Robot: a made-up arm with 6 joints. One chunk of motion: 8 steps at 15 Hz.
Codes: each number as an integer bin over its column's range. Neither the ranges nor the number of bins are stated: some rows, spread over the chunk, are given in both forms.
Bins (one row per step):
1: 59 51 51 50 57 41
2: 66 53 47 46 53 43
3: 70 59 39 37 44 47
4: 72 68 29 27 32 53
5: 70 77 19 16 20 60
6: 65 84 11 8 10 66
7: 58 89 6 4 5 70
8: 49 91 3 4 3 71
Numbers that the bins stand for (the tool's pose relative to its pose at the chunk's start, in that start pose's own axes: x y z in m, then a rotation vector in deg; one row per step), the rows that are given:
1: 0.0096 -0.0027 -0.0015 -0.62 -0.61 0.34
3: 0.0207 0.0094 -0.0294 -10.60 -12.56 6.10
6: 0.0157 0.0473 -0.0944 -32.86 -43.81 24.33
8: -0.0005 0.0579 -0.1130 -35.93 -50.24 29.13
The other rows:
2: 0.0167 0.0003 -0.0108 -3.69 -4.28 2.26
4: 0.0227 0.0230 -0.0526 -18.27 -23.59 11.86
5: 0.0207 0.0367 -0.0759 -26.72 -34.62 18.58
7: 0.0086 0.0548 -0.1061 -35.93 -48.40 28.17

